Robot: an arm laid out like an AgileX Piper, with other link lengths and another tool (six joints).
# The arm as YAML. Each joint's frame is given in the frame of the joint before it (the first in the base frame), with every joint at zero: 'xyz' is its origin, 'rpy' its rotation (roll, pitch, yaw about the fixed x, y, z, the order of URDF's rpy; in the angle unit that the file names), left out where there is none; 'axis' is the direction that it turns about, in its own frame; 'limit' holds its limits. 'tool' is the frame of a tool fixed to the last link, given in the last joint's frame.
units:
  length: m
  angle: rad
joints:
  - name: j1
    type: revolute
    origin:
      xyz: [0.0, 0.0, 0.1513]
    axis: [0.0, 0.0, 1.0]
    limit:
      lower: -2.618
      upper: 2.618
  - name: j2
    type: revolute
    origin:
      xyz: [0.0, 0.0, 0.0]
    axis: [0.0, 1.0, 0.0]
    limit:
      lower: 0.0
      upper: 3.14
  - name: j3
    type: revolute
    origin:
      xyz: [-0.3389, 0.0, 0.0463]
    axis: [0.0, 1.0, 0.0]
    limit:
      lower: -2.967
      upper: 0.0
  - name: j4
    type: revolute
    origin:
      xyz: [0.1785, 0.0, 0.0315]
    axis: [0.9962, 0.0, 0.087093]
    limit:
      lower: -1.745
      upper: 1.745
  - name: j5
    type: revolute
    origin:
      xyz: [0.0, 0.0, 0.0]
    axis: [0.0, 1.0, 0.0]
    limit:
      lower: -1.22
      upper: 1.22
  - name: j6
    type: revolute
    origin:
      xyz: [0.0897, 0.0, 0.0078]
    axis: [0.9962, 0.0, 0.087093]
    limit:
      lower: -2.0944
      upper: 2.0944
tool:
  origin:
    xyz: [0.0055, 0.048, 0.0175]
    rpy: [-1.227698, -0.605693, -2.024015]
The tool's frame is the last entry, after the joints.
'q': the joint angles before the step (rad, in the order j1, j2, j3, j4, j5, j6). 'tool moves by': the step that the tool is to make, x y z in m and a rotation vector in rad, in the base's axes. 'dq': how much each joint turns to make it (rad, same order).
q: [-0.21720, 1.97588, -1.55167, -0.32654, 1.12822, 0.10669]
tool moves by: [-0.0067, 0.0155, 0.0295, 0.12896, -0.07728, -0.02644]
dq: [0.00000, -0.06168, -0.01790, 0.15497, 0.02670, -0.02615]
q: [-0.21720, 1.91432, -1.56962, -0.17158, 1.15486, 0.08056]
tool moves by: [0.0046, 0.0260, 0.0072, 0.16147, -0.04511, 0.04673]
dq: [0.02610, 0.00008, -0.00032, 0.18427, -0.01612, -0.06741]
